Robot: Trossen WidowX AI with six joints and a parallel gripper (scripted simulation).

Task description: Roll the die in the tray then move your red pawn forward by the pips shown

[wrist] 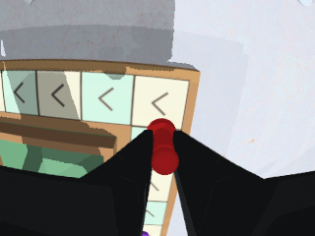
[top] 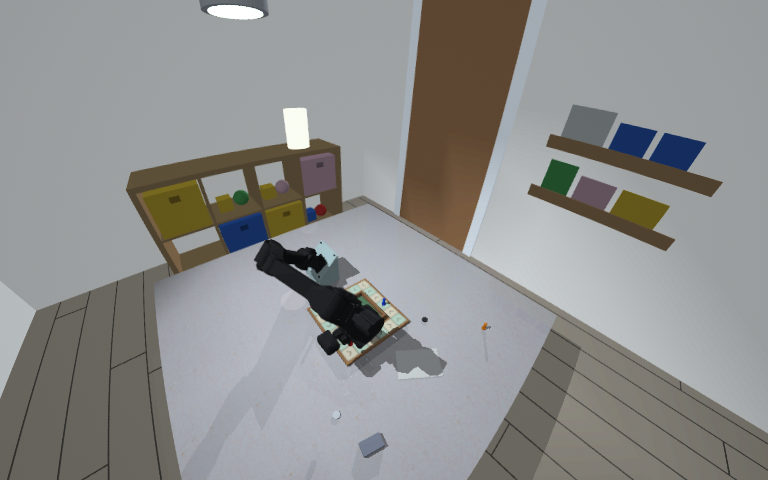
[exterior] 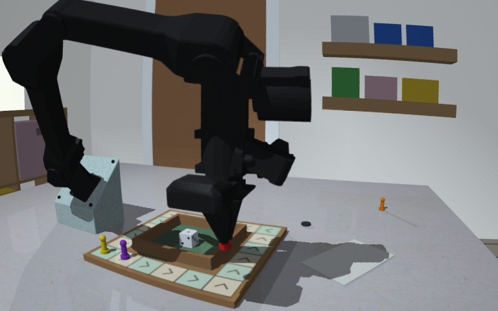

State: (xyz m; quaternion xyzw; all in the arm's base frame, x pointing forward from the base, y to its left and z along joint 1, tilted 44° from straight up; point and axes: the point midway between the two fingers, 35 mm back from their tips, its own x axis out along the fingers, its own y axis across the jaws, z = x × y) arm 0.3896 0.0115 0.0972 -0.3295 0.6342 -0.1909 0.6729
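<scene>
The grey die lies 13 cm behind my gripper tip, 9 cm to the left of it and 6 cm below it. Round my gripper tip: yellow pawn 23 cm behind, 3 cm to the right, 6 cm below; then red pawn 1 cm above; then purple pawn 19 cm behind, 2 cm to the right, 6 cm below.
</scene>
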